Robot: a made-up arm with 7 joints.
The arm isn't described. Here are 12 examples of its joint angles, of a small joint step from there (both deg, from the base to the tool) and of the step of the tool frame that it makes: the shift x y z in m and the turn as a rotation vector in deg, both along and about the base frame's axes.
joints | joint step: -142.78 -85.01 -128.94 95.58 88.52 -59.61 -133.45 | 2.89 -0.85 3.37 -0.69 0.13 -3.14 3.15
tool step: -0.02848 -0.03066 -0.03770 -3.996 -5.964 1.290
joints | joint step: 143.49 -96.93 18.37 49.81 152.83 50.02 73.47 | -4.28 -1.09 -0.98 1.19 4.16 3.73 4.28
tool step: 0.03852 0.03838 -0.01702 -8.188 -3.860 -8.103
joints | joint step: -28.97 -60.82 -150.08 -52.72 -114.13 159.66 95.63 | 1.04 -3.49 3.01 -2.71 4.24 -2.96 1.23
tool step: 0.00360 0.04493 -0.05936 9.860 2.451 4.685
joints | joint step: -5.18 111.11 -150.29 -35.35 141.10 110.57 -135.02 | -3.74 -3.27 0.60 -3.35 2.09 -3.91 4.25
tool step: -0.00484 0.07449 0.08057 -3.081 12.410 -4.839
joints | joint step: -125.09 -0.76 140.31 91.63 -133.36 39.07 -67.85 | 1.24 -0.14 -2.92 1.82 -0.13 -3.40 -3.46
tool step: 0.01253 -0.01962 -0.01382 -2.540 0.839 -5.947
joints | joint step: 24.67 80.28 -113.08 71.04 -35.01 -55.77 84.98 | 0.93 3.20 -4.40 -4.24 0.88 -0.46 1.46
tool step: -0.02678 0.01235 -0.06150 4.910 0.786 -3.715
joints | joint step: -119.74 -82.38 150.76 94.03 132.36 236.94 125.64 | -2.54 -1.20 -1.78 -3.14 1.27 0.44 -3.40
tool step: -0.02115 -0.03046 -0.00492 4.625 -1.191 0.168
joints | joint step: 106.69 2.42 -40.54 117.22 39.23 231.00 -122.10 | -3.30 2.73 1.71 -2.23 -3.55 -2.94 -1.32
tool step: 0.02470 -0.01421 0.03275 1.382 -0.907 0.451
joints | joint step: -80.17 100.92 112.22 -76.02 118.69 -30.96 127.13 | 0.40 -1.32 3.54 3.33 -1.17 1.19 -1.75
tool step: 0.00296 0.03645 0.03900 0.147 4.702 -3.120
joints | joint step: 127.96 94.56 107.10 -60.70 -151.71 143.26 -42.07 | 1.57 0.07 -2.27 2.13 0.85 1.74 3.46
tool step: 0.00369 0.00794 -0.01767 2.522 1.720 -2.815
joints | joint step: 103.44 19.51 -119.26 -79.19 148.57 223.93 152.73 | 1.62 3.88 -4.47 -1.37 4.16 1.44 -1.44
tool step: 0.02495 -0.01465 -0.00109 -1.306 3.968 -0.763
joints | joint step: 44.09 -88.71 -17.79 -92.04 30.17 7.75 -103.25 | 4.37 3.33 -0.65 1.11 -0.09 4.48 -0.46
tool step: -0.05038 0.00166 0.02593 5.297 -3.451 5.242
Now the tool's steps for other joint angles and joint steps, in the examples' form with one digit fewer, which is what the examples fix.
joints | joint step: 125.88 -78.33 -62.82 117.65 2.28 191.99 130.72 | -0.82 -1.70 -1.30 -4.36 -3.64 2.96 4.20
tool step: 0.0051 0.0274 -0.0021 -2.12 1.98 7.52
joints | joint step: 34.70 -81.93 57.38 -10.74 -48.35 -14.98 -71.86 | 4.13 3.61 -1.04 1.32 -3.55 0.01 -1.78
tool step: -0.0462 0.0658 0.0648 -2.15 -4.89 5.86
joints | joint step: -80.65 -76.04 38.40 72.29 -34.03 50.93 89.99 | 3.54 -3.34 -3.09 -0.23 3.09 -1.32 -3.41
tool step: 0.0204 0.0300 -0.0704 4.55 3.01 4.27
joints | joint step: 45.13 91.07 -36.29 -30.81 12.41 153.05 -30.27 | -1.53 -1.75 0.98 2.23 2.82 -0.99 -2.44
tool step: -0.0179 -0.0071 0.0351 -5.43 0.71 1.26
